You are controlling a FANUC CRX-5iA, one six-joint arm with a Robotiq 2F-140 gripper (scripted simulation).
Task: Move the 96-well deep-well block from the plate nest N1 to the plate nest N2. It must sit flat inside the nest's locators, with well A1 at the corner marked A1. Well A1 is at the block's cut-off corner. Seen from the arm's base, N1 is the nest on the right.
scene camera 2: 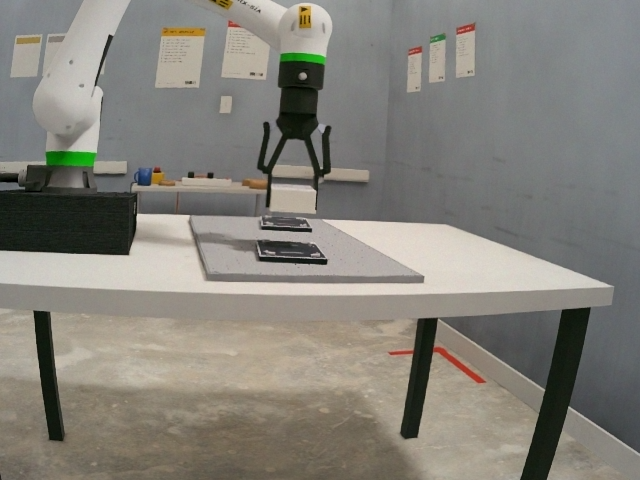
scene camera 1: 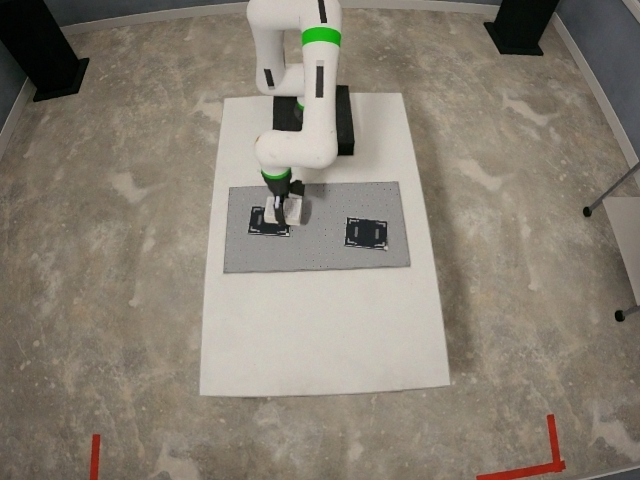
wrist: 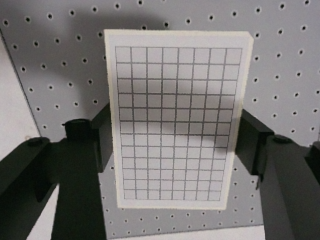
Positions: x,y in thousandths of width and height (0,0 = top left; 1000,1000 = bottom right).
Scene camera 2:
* my gripper: 454,432
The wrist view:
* my gripper: 536,477
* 96-well deep-well block: 552,406
